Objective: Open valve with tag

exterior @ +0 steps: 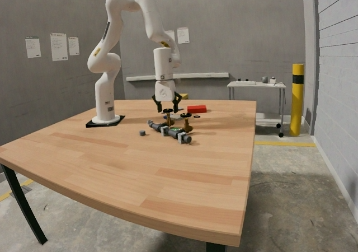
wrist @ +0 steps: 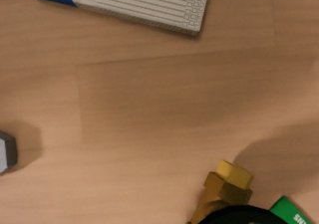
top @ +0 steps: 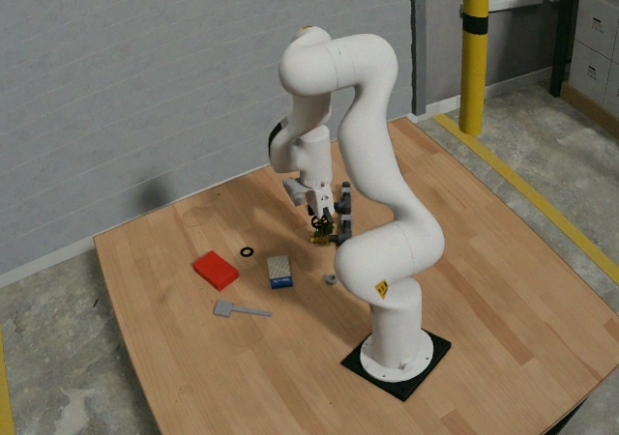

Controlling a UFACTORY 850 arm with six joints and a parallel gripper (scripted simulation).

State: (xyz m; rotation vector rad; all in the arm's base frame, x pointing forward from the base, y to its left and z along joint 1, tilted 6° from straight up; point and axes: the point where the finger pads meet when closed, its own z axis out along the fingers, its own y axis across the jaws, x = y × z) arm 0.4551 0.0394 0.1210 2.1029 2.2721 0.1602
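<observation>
The green tag is 5 cm ahead of my hand, 3 cm to the right of it and 9 cm below it. Also, from my hand: red block: 33 cm to the left, 8 cm below; grey paddle-shaped tool: 16 cm behind, 30 cm to the left, 9 cm below; blue-and-grey box: 7 cm behind, 15 cm to the left, 8 cm below.
</observation>
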